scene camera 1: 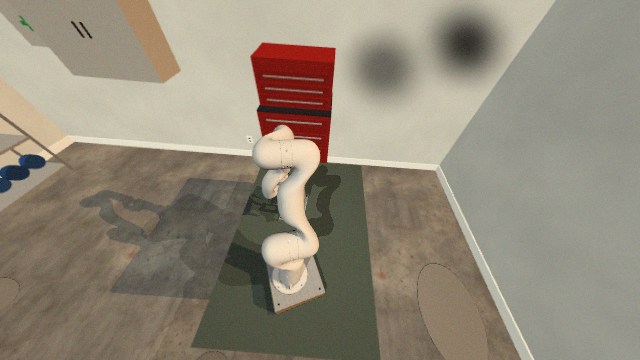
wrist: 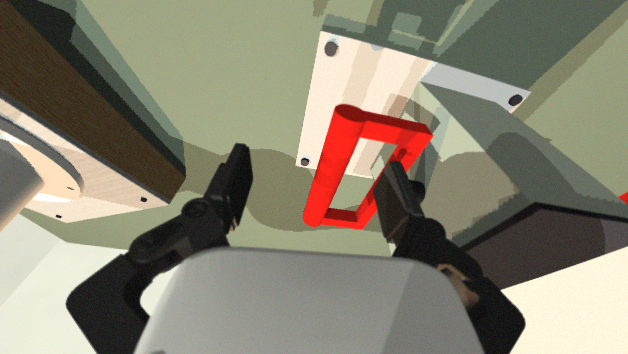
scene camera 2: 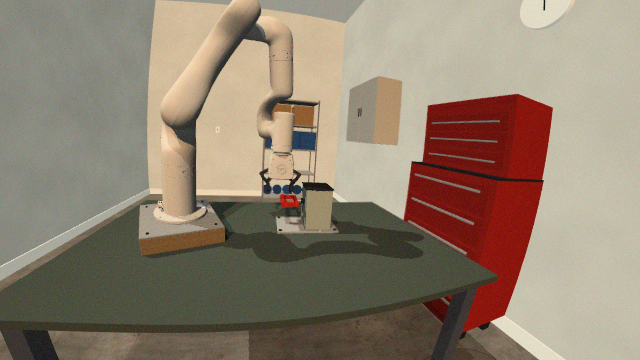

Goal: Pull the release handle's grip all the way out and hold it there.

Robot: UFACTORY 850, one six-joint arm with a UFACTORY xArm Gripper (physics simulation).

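The release handle is a red rectangular frame with a thick round grip bar [scene camera 2: 283,201] [wrist: 332,165]. It sticks out from the side of a beige housing [scene camera 2: 317,210] with a dark top, on a pale base plate [scene camera 2: 286,229] [wrist: 340,75]. My gripper [scene camera 2: 280,189] [wrist: 317,168] is open and empty, pointing down above the handle. In the wrist view the grip bar shows between the two fingers' lines, nearer the right finger, which overlaps the frame's housing-side bar. The bar is apart from the fingers. In scene camera 1 the arm hides the handle.
The arm's base block [scene camera 1: 300,300] [scene camera 2: 182,242] stands on the green table [scene camera 1: 345,310] [scene camera 2: 250,295], on the side of the handle away from the housing. A red tool cabinet [scene camera 1: 295,65] [scene camera 2: 465,200] stands beyond the table's end. A shelf unit with blue bins is in the background.
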